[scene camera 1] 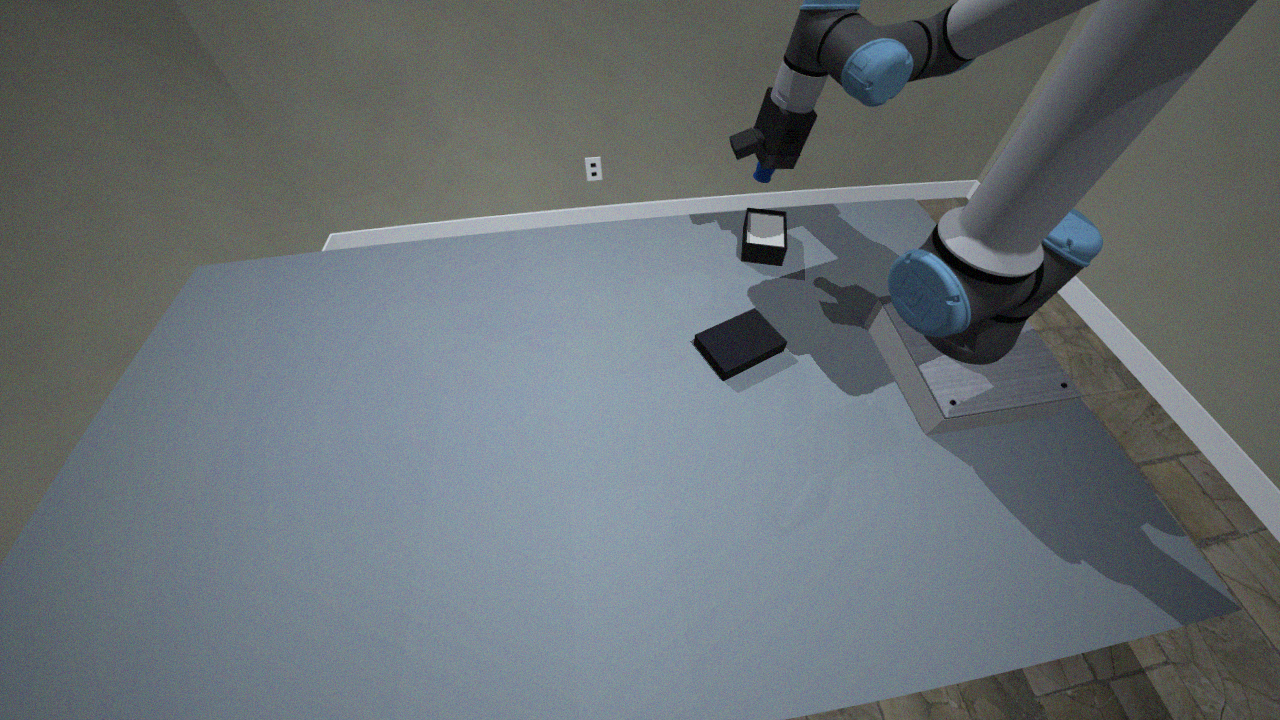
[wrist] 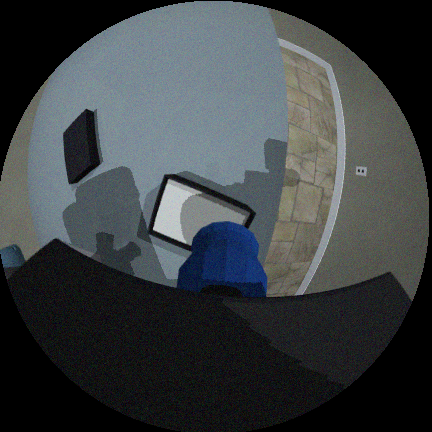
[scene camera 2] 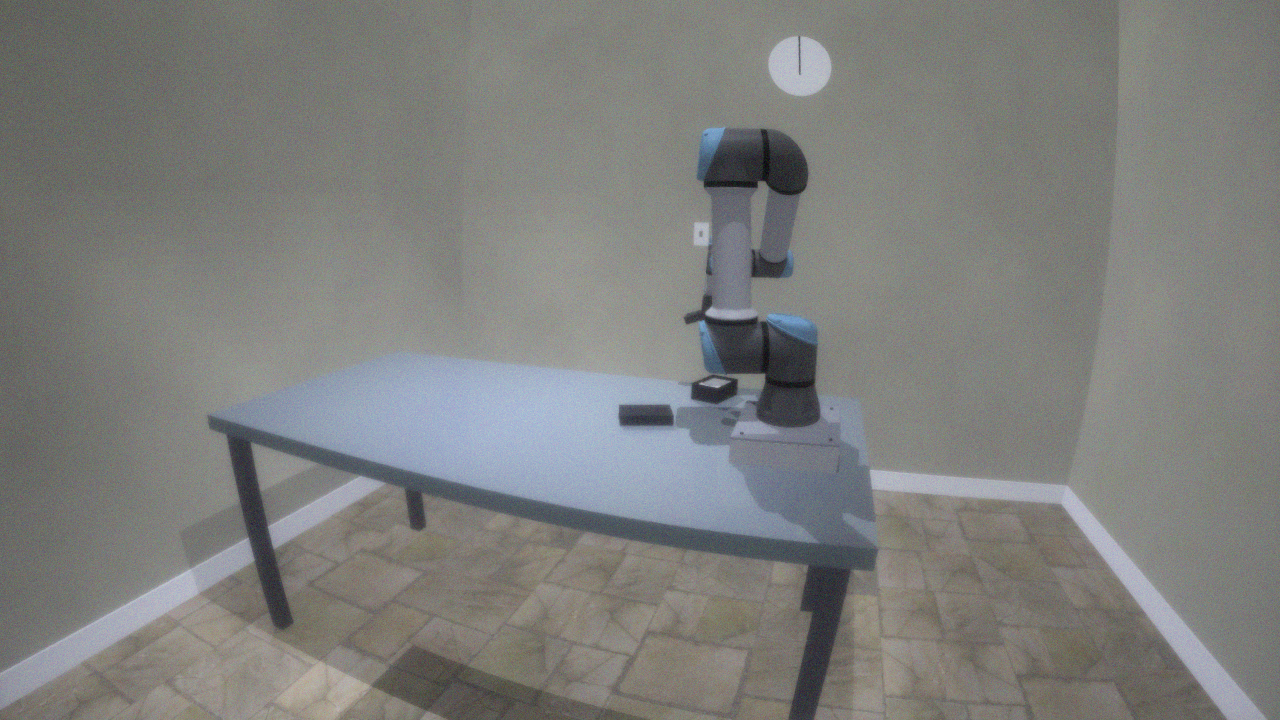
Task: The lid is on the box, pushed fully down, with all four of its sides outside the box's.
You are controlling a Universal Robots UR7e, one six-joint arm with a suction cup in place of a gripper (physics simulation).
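Places are measured from the arm's base along level axes (x ahead, y left, z up), in metres.
Pixels of known places: hand at its tool point: (scene camera 1: 762, 176) (wrist: 224, 252); arm's base at its link origin: (scene camera 2: 788, 415).
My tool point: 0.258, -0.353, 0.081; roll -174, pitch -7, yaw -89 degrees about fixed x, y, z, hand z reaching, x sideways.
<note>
For each thing: its top centre in the pictures, then the offset to it from my tool point, as dx, dy, dz. Level surfaces: height alone.
- box at its top centre: (wrist: 197, 223) (scene camera 1: 766, 226) (scene camera 2: 715, 380) -0.025, +0.022, -0.104
- lid at its top centre: (scene camera 1: 741, 338) (wrist: 73, 145) (scene camera 2: 645, 410) +0.103, +0.291, -0.125
- blue-grey table at its surface level: dz -0.151
The box (scene camera 1: 763, 255) (scene camera 2: 703, 393) (wrist: 212, 194) is black outside, pale inside and open at the top. It stands near the table's back edge, close to the robot base. The lid (scene camera 1: 741, 342) (scene camera 2: 645, 414) (wrist: 80, 147) is a dark flat slab lying on the table with its closed face up, apart from the box and nearer the table's middle. My gripper, a blue suction cup (scene camera 1: 762, 172) (wrist: 224, 242), hangs in the air above the box, with nothing on it. In the wrist view it hides one corner of the box. In scene camera 2 the cup is hidden behind the arm.
The blue-grey table (scene camera 1: 447, 447) (scene camera 2: 447, 411) (wrist: 200, 75) carries both parts. The arm's base plate (scene camera 1: 1029, 376) (scene camera 2: 783, 452) stands at the table's right end, beside the lid and the box. A wall rises beyond the back edge. Shadows of the arm fall around the box.
</note>
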